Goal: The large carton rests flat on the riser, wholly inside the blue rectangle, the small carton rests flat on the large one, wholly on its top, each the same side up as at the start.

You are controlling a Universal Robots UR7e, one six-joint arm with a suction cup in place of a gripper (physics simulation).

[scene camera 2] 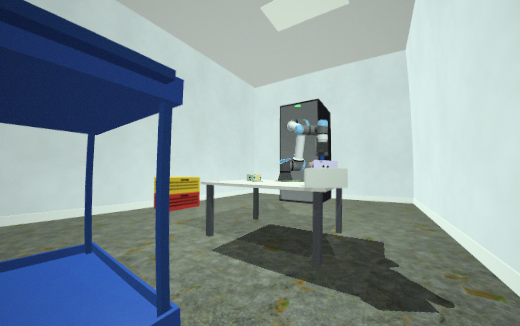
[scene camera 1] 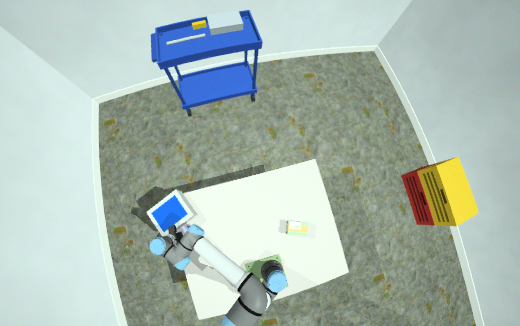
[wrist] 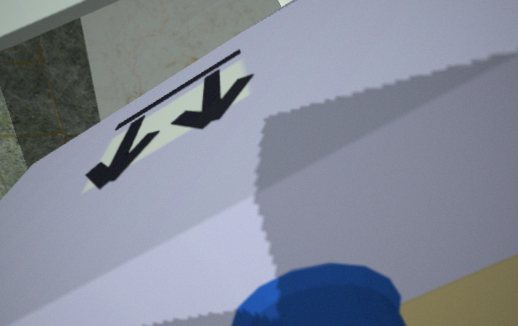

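The lavender large carton [scene camera 2: 325, 164] [wrist: 193, 194], with black arrow marks on its side, hangs from my suction cup [scene camera 2: 321, 158] [wrist: 319, 291], which is pressed onto its top. The riser stands at the table's left corner and bears the blue rectangle [scene camera 1: 169, 213]. The small green and orange carton [scene camera 1: 297, 228] [scene camera 2: 254, 177] lies flat on the white table [scene camera 1: 259, 194] [scene camera 2: 236, 183], to the right.
My base sits on a green plate [scene camera 1: 252, 266] at the table's near edge. A blue cart [scene camera 1: 194, 48] [scene camera 2: 163, 207] with a grey box [scene camera 1: 224, 22] stands far off. Red and yellow crates [scene camera 1: 414, 194] [scene camera 2: 176, 192] sit on the floor. A dark cabinet [scene camera 2: 304, 110] stands behind the arm.
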